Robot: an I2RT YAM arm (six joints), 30 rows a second.
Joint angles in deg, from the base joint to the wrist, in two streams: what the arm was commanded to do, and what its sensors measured. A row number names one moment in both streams.
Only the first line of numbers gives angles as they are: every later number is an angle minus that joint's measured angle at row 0.
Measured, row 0:
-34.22, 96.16, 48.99, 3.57, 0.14, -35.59
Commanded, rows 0 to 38:
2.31, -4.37, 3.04, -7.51, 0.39, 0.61
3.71, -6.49, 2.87, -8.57, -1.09, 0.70
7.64, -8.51, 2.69, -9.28, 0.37, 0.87
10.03, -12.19, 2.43, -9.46, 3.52, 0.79
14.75, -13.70, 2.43, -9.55, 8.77, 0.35
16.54, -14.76, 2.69, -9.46, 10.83, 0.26
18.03, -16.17, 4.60, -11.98, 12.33, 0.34
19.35, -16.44, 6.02, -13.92, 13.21, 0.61
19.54, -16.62, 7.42, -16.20, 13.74, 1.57
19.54, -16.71, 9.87, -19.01, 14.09, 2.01
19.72, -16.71, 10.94, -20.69, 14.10, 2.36
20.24, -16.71, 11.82, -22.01, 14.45, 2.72
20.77, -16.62, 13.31, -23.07, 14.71, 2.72
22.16, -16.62, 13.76, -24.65, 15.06, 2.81
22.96, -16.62, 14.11, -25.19, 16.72, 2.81
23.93, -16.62, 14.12, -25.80, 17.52, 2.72
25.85, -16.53, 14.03, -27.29, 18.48, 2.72
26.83, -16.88, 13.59, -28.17, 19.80, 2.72
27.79, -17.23, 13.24, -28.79, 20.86, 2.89
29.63, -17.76, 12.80, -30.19, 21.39, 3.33
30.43, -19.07, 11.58, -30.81, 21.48, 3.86
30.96, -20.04, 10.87, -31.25, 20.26, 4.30
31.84, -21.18, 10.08, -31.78, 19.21, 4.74
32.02, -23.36, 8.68, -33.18, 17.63, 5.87
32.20, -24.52, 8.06, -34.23, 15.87, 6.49
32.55, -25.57, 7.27, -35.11, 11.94, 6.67
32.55, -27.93, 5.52, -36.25, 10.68, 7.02
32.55, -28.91, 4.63, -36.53, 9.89, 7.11
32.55, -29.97, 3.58, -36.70, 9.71, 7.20
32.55, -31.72, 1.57, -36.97, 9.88, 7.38
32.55, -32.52, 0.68, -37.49, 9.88, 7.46
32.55, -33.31, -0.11, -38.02, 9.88, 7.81
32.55, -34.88, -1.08, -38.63, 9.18, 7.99
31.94, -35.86, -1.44, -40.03, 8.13, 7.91
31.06, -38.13, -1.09, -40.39, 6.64, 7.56
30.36, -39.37, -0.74, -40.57, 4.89, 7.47
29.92, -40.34, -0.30, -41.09, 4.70, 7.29
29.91, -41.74, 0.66, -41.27, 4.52, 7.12
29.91, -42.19, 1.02, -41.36, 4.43, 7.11
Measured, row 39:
30.54, -38.64, -1.02, -40.50, 7.37, 6.95
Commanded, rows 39 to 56:
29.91, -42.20, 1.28, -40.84, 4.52, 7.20
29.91, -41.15, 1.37, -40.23, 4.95, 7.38
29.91, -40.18, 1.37, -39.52, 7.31, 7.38
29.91, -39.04, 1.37, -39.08, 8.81, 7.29
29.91, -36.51, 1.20, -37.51, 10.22, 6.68
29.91, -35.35, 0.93, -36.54, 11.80, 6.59
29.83, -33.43, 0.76, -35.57, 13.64, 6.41
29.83, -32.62, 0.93, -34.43, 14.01, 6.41
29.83, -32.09, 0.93, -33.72, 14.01, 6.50
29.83, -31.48, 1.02, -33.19, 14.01, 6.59
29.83, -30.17, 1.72, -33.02, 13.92, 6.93
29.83, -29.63, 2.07, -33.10, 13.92, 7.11
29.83, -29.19, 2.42, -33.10, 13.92, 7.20
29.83, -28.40, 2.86, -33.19, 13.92, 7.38
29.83, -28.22, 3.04, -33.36, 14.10, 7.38
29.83, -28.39, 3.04, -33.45, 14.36, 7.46
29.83, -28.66, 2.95, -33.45, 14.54, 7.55
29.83, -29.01, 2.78, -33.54, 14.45, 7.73
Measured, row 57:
29.99, -28.13, 0.53, -36.45, 13.05, 6.97
